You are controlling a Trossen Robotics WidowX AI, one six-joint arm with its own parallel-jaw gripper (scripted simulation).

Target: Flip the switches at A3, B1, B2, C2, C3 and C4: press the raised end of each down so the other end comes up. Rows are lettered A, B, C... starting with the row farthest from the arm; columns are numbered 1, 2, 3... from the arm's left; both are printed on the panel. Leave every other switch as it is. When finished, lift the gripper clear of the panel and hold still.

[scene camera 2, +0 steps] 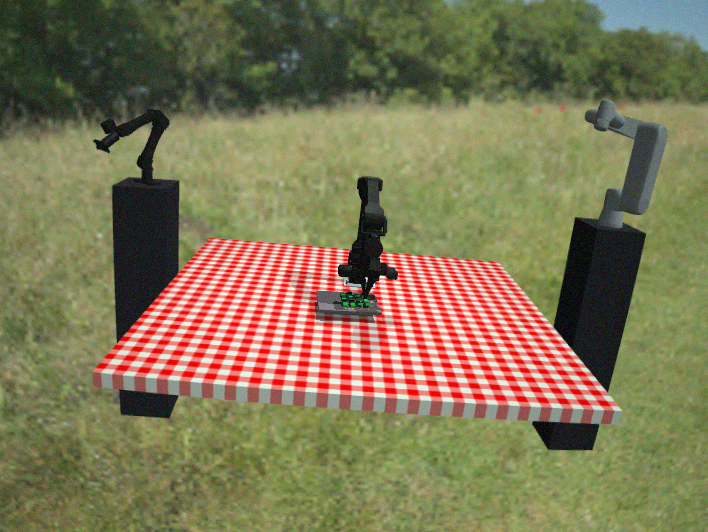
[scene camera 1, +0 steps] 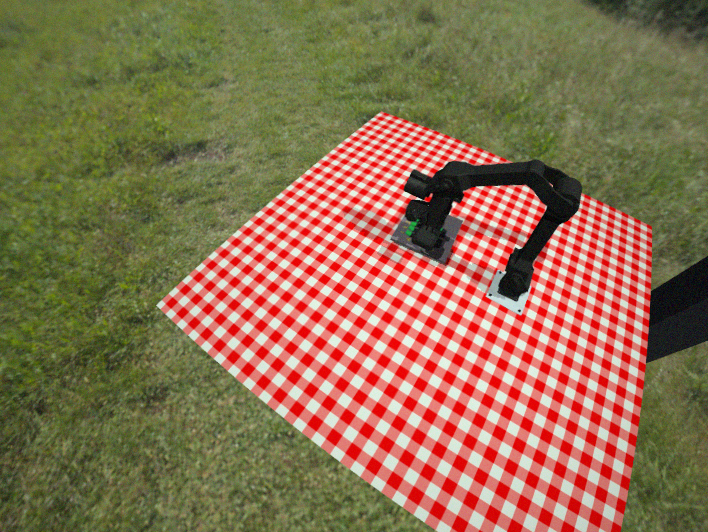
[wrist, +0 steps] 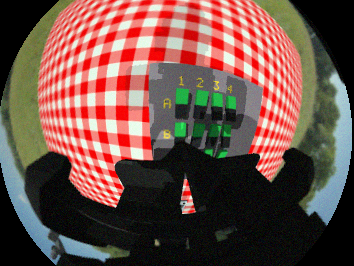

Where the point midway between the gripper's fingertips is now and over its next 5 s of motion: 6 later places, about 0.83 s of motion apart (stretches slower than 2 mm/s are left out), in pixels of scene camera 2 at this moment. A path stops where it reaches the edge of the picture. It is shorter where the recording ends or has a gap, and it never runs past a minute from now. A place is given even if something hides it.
My gripper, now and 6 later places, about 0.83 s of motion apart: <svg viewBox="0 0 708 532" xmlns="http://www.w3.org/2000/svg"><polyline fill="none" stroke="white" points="365,297 366,282 359,293 358,298 358,299 359,279 357,291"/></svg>
